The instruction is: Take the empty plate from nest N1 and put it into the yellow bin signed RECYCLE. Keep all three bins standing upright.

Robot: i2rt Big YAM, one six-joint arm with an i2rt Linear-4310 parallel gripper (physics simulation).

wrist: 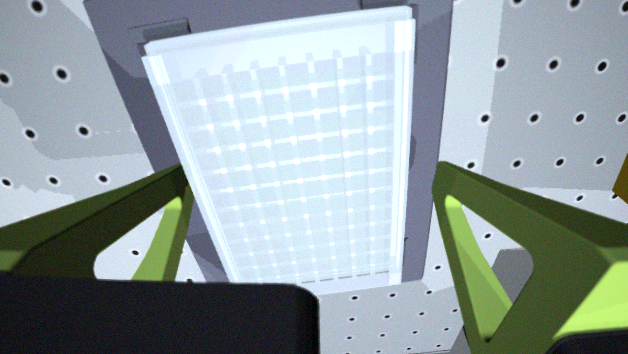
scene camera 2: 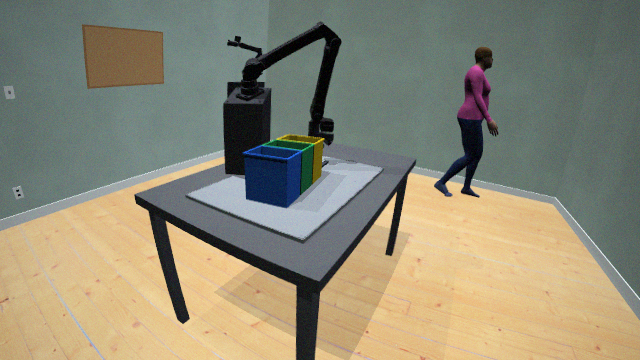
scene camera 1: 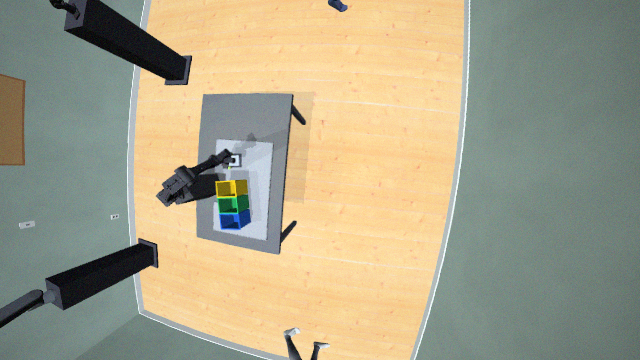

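Seen in the pictures: gripper, fingertip midpoint: (wrist: 313, 175); arm's base at its link origin: (scene camera 2: 250, 94).
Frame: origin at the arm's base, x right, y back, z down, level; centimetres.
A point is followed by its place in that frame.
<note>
The clear, gridded plate (wrist: 310, 150) (scene camera 1: 235, 160) lies in a dark grey nest (wrist: 433, 100) @[x -20.2, y -23.9, z 35.1 cm] on the perforated light mat. No label shows on this nest. My gripper (wrist: 313, 175) @[x -24.8, y -21.2, z 34.0 cm] is open and empty, with its green fingertips on either side of the plate in the wrist view. The left fingertip looks close to the plate's left edge, and a wider gap shows at the right one. The yellow bin (scene camera 1: 226, 189) @[x -0.3, y -20.1, z 30.0 cm] (scene camera 2: 317, 165) @[x -4.4, y -36.3, z 29.2 cm] stands upright at the near end of the bin row. Its RECYCLE sign does not show. In scene camera 2 the bins hide the plate.
The green bin (scene camera 1: 229, 205) @[x 13.7, y -22.9, z 31.9 cm] (scene camera 2: 306, 172) @[x 8.7, y -39.0, z 28.5 cm] and the blue bin (scene camera 1: 231, 221) @[x 27.9, y -25.7, z 32.0 cm] (scene camera 2: 267, 177) @[x 28.1, y -35.1, z 26.0 cm] stand upright in a row beside the yellow one. They stand on the light mat (scene camera 1: 260, 200) @[x 5.4, y -49.8, z 36.2 cm] (scene camera 2: 300, 225) @[x 33.9, y -53.1, z 36.3 cm] on the dark table (scene camera 1: 245, 112) @[x -68.1, y -25.7, z 37.5 cm] (scene camera 2: 240, 245) @[x 52.2, y -44.7, z 37.6 cm]. A person (scene camera 2: 475, 105) is on the floor beyond the table.
</note>
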